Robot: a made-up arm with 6 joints. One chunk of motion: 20 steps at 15 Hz.
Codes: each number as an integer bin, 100 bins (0 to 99) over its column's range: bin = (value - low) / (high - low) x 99, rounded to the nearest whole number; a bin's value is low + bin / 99 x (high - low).
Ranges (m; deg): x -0.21..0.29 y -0.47..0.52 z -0.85..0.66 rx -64..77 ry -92..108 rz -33..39
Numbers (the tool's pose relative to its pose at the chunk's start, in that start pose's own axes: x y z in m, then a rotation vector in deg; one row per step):
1: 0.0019 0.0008 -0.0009 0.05 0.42 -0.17
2: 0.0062 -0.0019 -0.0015 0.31 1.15 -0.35
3: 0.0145 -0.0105 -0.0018 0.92 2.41 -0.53
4: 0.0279 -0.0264 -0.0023 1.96 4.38 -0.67
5: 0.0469 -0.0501 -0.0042 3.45 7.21 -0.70
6: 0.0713 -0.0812 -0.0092 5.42 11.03 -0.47
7: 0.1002 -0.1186 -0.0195 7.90 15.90 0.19
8: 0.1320 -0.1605 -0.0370 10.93 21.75 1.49
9: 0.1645 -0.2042 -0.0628 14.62 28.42 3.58
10: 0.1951 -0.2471 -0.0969 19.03 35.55 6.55
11: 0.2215 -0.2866 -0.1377 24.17 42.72 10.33
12: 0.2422 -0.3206 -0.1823 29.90 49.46 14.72
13: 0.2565 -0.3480 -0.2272 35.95 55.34 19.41
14: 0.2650 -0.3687 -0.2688 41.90 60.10 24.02
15: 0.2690 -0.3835 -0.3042 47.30 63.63 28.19
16: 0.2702 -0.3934 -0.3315 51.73 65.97 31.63
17: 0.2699 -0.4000 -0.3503 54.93 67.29 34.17
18: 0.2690 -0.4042 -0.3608 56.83 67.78 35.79
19: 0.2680 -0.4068 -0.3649 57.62 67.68 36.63
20: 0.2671 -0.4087 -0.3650 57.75 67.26 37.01
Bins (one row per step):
1: 42 47 56 45 46 45
2: 43 47 56 45 46 45
3: 44 46 56 46 47 45
4: 47 44 56 46 48 44
5: 51 42 55 47 49 44
6: 56 39 55 49 51 45
7: 61 35 54 50 53 46
8: 68 31 53 53 56 47
9: 74 27 52 55 60 50
10: 80 22 49 58 63 54
11: 85 18 47 62 67 60
12: 90 15 44 66 70 66
13: 92 12 41 70 73 72
14: 94 10 38 74 75 78
15: 95 9 36 78 77 84
16: 95 8 34 81 78 89
17: 95 7 33 84 79 92
18: 95 7 32 85 79 95
19: 95 6 32 85 79 96
20: 94 6 32 85 79 96

